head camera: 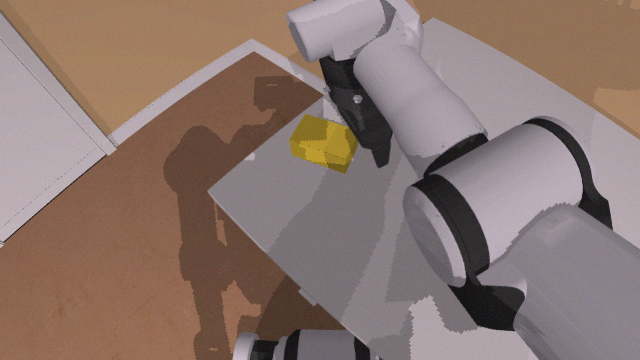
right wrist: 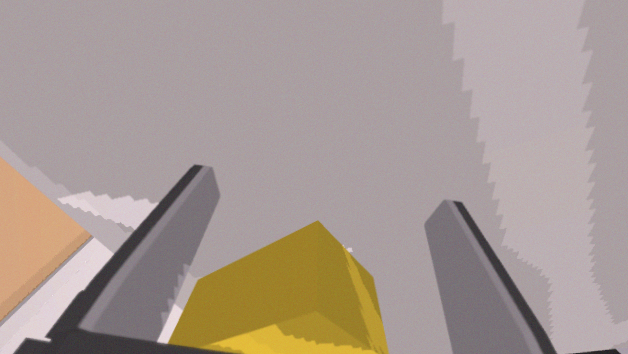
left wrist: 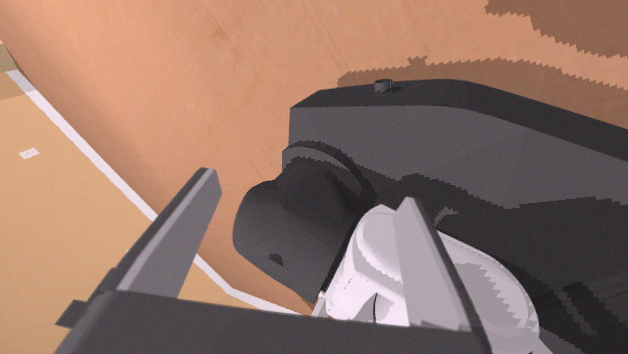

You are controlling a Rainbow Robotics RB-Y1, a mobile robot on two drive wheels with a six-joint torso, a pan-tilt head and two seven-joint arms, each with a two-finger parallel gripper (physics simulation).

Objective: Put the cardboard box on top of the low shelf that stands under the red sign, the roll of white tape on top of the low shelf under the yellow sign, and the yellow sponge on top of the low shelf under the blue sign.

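Frame: origin at the robot's base, x ahead, y left, z up, level; millimetres.
Seen in the pictures: left gripper, fingertip midpoint: (left wrist: 310, 194); right gripper, fingertip midpoint: (head camera: 367, 141) (right wrist: 326, 197).
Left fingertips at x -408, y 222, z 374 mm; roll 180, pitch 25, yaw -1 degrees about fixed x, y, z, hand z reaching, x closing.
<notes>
Pixels of each thing's top centre, then the offset from my left fingertips to it. "spot": a spot on its surface instead. Level surfaces: height alone.
- yellow sponge at its top centre: (head camera: 324, 134) 799 mm ahead, 217 mm right, 392 mm up
- grey-white surface at its surface level: 347 mm up
- white panel-like piece at a spot on its surface: (head camera: 45, 120) spot: 1245 mm ahead, 1075 mm left, 21 mm up
- Brown floor at its surface level: 373 mm down
- black robot part at a spot on its surface: (head camera: 320, 345) spot: 476 mm ahead, 211 mm right, 206 mm up
The yellow sponge (head camera: 322, 144) (right wrist: 280, 290) lies on a grey-white surface (head camera: 280, 215) (right wrist: 320, 100), near its corner edge in the head view. My right gripper (right wrist: 326, 197) is open; in the right wrist view the sponge shows low between its two fingers, nearer the finger at the left. In the head view the right gripper's dark fingers are beside the sponge, at its right, partly hidden by the wrist. My left gripper (left wrist: 310, 194) is open and empty, in front of robot body parts. The cardboard box, the white tape, the signs and the low shelves under them cannot be made out.
A white panel-like piece (head camera: 45, 120) stands at the left of the head view. Brown floor (head camera: 125, 225) (left wrist: 150, 75) lies beside the grey surface, with a white border strip (head camera: 175, 92) along the tan wall. A grey and black robot part (head camera: 320, 345) shows at the bottom edge.
</notes>
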